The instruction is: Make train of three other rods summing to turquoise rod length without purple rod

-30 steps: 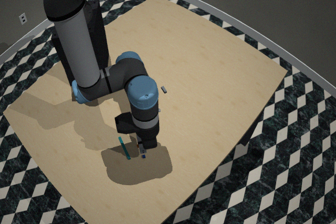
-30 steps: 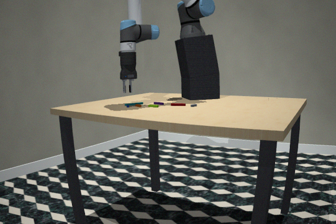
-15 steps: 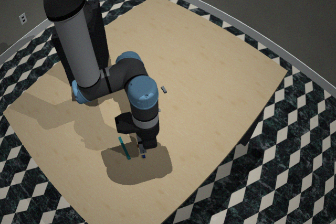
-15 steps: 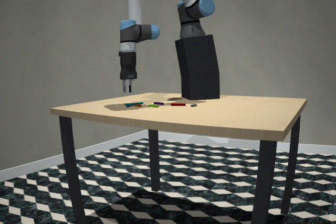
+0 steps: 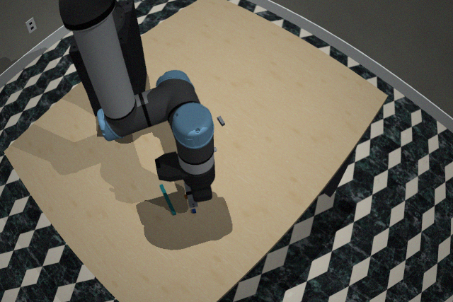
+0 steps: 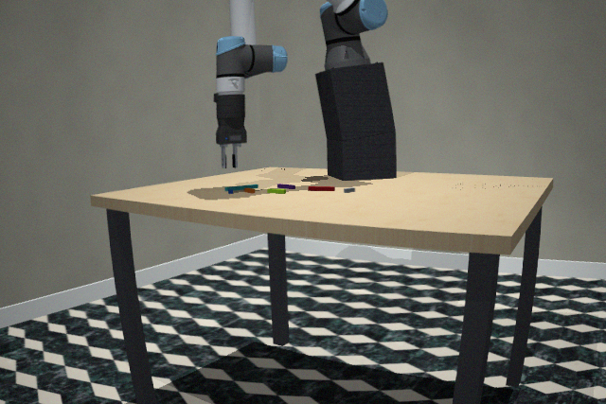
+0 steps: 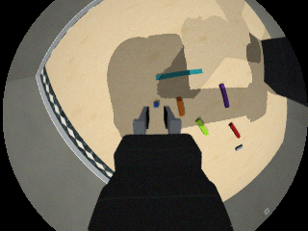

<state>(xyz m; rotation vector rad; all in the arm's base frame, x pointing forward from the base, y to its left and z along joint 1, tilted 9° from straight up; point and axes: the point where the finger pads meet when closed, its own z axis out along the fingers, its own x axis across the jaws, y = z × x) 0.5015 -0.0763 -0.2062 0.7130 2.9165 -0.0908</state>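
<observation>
Right now my hand is 80 mm above the blue rod. The rest, counted from my hand: orange rod 40 mm behind, 30 mm to the left, 80 mm below; lime rod 70 mm behind, 100 mm to the left, 80 mm below; turquoise rod 70 mm behind, 30 mm to the right, 80 mm below.
</observation>
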